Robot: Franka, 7 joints.
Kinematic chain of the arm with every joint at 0, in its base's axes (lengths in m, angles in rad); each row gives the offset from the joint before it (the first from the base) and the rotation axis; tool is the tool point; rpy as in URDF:
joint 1: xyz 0 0 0.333 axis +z
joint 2: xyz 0 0 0 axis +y
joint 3: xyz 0 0 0.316 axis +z
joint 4: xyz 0.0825 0 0 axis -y
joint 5: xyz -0.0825 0 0.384 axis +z
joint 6: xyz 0 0 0 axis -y
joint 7: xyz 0.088 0 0 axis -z
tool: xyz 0 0 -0.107 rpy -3.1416 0 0
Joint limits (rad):
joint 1: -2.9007..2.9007
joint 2: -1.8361..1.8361
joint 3: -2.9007..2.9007
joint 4: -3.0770..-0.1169
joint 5: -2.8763..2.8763
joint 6: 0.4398..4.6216
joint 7: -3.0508..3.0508
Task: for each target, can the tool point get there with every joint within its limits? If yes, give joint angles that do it. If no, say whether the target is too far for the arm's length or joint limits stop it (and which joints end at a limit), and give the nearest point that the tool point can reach.
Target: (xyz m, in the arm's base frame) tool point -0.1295 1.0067 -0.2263
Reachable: no: too far | nearest point -0.0959 0.7452 -0.0810 | short by 0.301 m
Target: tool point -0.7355 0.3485 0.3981
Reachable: yes | joints 2.3376 0.9526 0.6835 -1.0128 1.7598 2.6153 -2.3813
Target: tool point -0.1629 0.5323 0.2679
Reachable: yes | joints -0.2528 -1.4471 1.5640 -2.1071 -0.8722 4.2383 -1.2846
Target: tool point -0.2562 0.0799 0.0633
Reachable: yes | joints 0.4443 -0.6678 2.3808 -2.8445 -0.9602 3.3651 -1.5702
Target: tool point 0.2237 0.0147 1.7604
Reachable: no: too far | nearest point 0.1328 0.0087 1.1805 | short by 0.587 m
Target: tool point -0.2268 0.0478 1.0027
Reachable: yes | joints 1.3530 0.2987 1.9232 -0.9998 -0.9330 4.3000 0.1441
